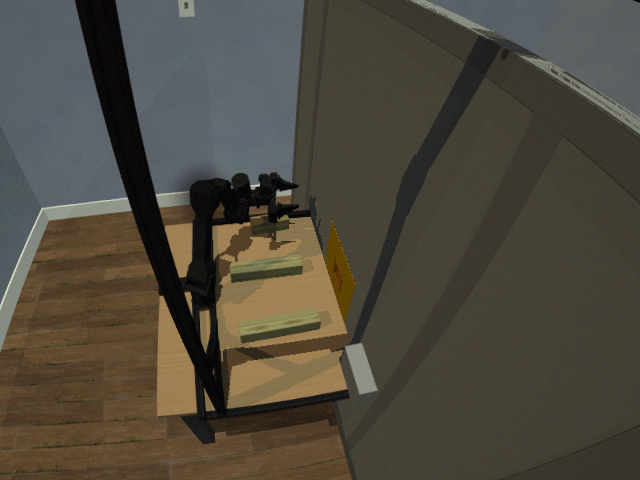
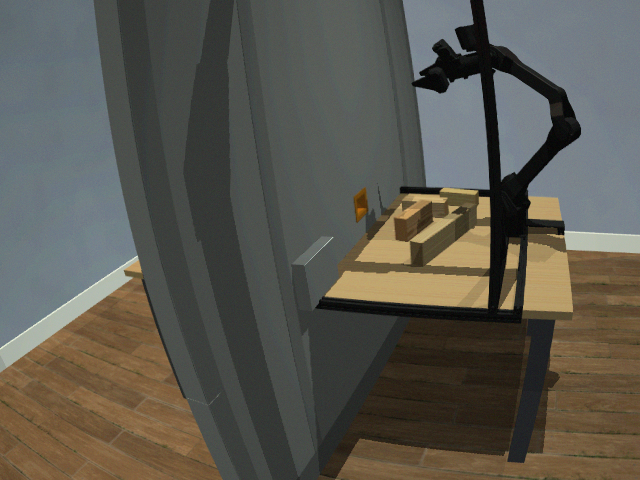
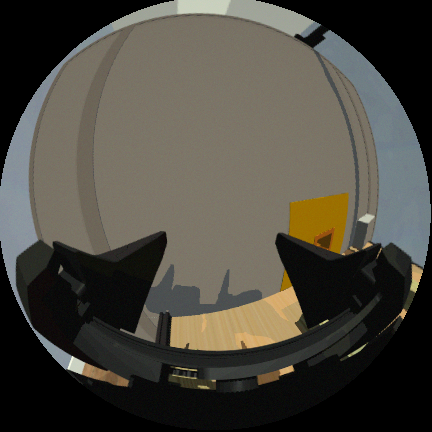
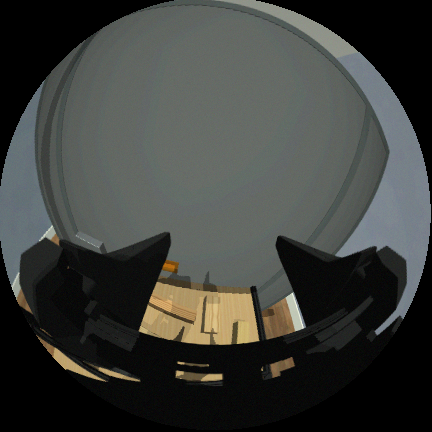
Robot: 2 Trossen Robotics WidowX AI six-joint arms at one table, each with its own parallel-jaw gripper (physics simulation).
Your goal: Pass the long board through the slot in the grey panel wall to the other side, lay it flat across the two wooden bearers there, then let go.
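Places are measured from the left arm's base along level axes (x ahead, y left, z up), in metres.
Where they show: left gripper, fingertip midpoint: (image 1: 298,195) (image 3: 222,238); right gripper, fingertip midpoint: (image 2: 416,79) (image 4: 225,240); left arm's base, link origin: (image 1: 203,299); right arm's base, link origin: (image 2: 515,232).
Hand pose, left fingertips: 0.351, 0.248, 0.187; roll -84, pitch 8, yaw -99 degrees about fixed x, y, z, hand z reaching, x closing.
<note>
Each offset is from my left fingertips to the top centre of the thing, as dx, dy, dz. "*": to the spot under its first point.
The grey panel wall (image 1: 439,289) (image 2: 315,129) (image 3: 200,150) (image 4: 210,150) divides the table. Its slot has an orange frame @(+0.107, -0.263, -0.141) (image 2: 360,213) (image 4: 171,266), with a yellow plate @(* +0.080, -0.190, -0.071) (image 1: 333,248) (image 3: 310,215) on the other face. The long board @(+0.375, -0.285, -0.147) (image 2: 439,238), pale wood, lies on the table on the right arm's side. Two wooden bearers @(-0.133, -0.150, -0.159) (image 1: 266,269) @(-0.124, -0.379, -0.159) (image 1: 279,327) lie apart, roughly parallel, on the left arm's side. My left gripper (image 1: 297,195) (image 3: 222,238) is open and empty above the table's far end, facing the panel. My right gripper (image 2: 417,78) (image 4: 225,240) is open and empty, high above the board.
A reddish-brown block @(+0.267, -0.216, -0.143) (image 2: 410,222) (image 4: 175,309) lies between the board and the panel. Pale blocks @(+0.362, +0.022, -0.162) (image 2: 460,196) @(+0.268, -0.081, -0.159) (image 2: 440,207) lie behind them. Another wooden block @(-0.091, +0.069, -0.156) (image 1: 261,226) lies below my left gripper. A light grey block (image 1: 360,367) (image 2: 315,273) stands at the panel. Black frame posts (image 1: 134,155) (image 2: 491,134) rise beside the arms.
</note>
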